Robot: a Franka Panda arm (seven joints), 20 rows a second.
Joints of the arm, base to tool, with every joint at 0 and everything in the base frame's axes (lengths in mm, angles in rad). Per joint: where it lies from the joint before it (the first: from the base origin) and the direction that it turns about. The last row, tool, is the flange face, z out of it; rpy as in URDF.
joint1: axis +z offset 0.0 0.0 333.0
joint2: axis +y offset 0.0 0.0 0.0
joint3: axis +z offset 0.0 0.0 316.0
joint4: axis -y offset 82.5 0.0 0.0
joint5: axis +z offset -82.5 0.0 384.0
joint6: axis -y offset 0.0 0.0 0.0
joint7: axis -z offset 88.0 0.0 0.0
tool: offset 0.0 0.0 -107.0 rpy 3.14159 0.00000 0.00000
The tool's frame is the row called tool.
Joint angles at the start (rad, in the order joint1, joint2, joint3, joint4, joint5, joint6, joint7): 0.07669, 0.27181, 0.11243, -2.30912, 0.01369, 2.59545, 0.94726
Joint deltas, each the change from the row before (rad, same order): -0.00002, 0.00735, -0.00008, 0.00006, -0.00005, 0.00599, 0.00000; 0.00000, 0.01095, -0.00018, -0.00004, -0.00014, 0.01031, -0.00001; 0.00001, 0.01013, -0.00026, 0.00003, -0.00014, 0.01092, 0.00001; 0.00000, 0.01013, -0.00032, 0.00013, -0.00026, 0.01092, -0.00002; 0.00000, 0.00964, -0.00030, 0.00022, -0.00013, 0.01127, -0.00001; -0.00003, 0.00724, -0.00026, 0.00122, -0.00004, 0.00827, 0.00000; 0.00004, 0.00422, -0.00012, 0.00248, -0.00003, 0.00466, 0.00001; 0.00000, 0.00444, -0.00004, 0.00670, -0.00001, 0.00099, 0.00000; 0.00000, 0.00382, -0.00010, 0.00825, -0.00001, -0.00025, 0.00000; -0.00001, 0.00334, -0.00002, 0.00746, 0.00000, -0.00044, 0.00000
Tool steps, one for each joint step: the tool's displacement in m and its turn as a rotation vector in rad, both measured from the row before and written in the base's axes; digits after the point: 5 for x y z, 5 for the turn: -0.00011, -0.00002, -0.00330, 0.00043, 0.00137, -0.00028; -0.00011, -0.00003, -0.00484, 0.00080, 0.00079, -0.00044; 0.00003, -0.00006, -0.00433, 0.00096, -0.00070, -0.00056; 0.00003, -0.00009, -0.00429, 0.00089, -0.00082, -0.00050; 0.00012, -0.00007, -0.00397, 0.00107, -0.00172, -0.00063; 0.00046, -0.00003, -0.00263, 0.00097, -0.00213, -0.00063; 0.00094, 0.00013, -0.00093, 0.00086, -0.00282, -0.00034; 0.00219, 0.00035, 0.00009, 0.00102, -0.00314, -0.00031; 0.00275, 0.00039, 0.00085, 0.00111, -0.00406, -0.00038; 0.00247, 0.00038, 0.00081, 0.00101, -0.00357, -0.00029
